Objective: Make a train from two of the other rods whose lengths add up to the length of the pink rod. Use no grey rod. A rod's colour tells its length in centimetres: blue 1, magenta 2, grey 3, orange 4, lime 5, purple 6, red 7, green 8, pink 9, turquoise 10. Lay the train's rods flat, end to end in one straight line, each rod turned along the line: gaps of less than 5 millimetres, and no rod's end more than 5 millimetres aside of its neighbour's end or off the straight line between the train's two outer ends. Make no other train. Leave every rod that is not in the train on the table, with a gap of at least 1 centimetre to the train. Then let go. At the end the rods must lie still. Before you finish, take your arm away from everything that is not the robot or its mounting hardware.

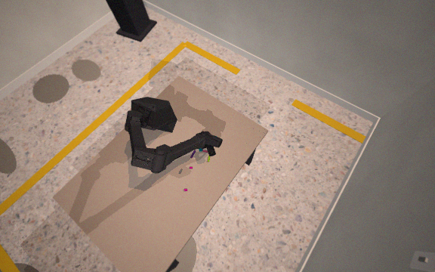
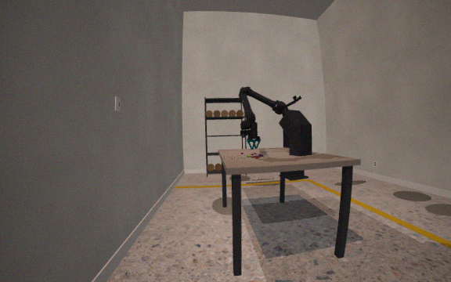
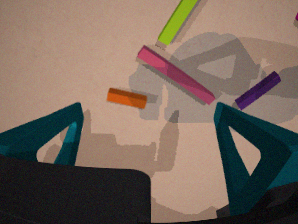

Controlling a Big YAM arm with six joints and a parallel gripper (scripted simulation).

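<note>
Right now the orange rod is 4 cm to the left of my hand and 7 cm below it. The rest, counted from my hand: purple rod 10 cm behind, 7 cm to the right, 7 cm below; lime rod 2 cm ahead, 5 cm to the right, 7 cm below; pink rod 2 cm behind, 2 cm to the right, 7 cm below.
</note>
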